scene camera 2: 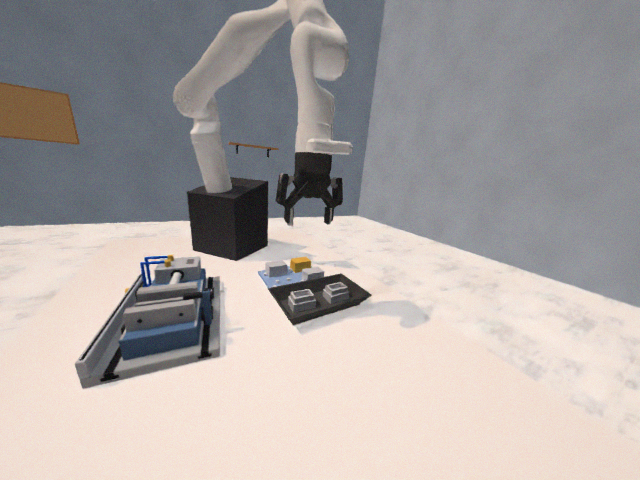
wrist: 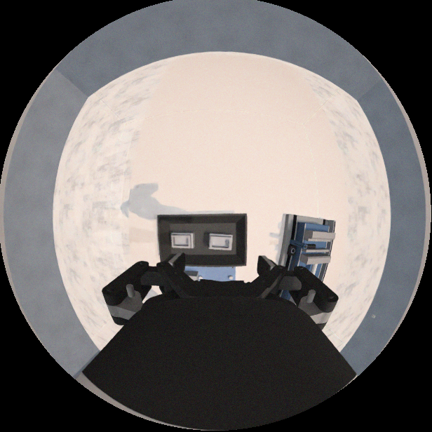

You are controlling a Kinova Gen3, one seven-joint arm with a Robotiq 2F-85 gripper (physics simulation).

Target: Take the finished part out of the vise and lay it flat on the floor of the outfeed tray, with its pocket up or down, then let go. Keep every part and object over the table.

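Places are measured from the arm's base along level axes (x ahead, y left, z up), in millimetres.
Where they show: gripper, fingertip midpoint: (scene camera 2: 309, 224); arm's base at its link origin: (scene camera 2: 219, 189).
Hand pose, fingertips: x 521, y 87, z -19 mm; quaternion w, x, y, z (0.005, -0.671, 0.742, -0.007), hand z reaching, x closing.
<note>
Each offset is from my fingertips to the top centre of the thing. "*": to the spot under its first point.
Two light grey parts, one {dy +2, dx -15, dz -183 mm} (scene camera 2: 301, 300) (wrist: 220, 241) nearer the vise and one {dy +105, dx -6, dz -183 mm} (scene camera 2: 336, 292) (wrist: 182, 240) farther from it, lie flat and apart in the dark outfeed tray {* dy +28, dx +46, dz -211 mm} (scene camera 2: 323, 313) (wrist: 202, 219), pockets up. The blue vise {dy -270, dx -121, dz -130 mm} (scene camera 2: 160, 339) (wrist: 303, 235) with grey jaws stands at left in the scene view and at right in the wrist view. No part shows between its jaws, though the front jaw partly hides the gap in the scene view. My gripper (scene camera 2: 309, 215) (wrist: 221, 262) is open and empty, pointing down, well above the table and clear of the tray.
A light blue plate {dy +62, dx -172, dz -221 mm} (scene camera 2: 285, 280) (wrist: 216, 273) adjoins the tray, carrying two grey blocks {dy +19, dx -220, dz -186 mm} (scene camera 2: 276, 268) {dy +105, dx -126, dz -186 mm} (scene camera 2: 312, 273) and a yellow block {dy +109, dx -216, dz -186 mm} (scene camera 2: 300, 265). Blue hoses {* dy -316, dx -207, dz -140 mm} (scene camera 2: 145, 270) rise at the vise's rear. The arm's black base (scene camera 2: 214, 222) stands behind.
</note>
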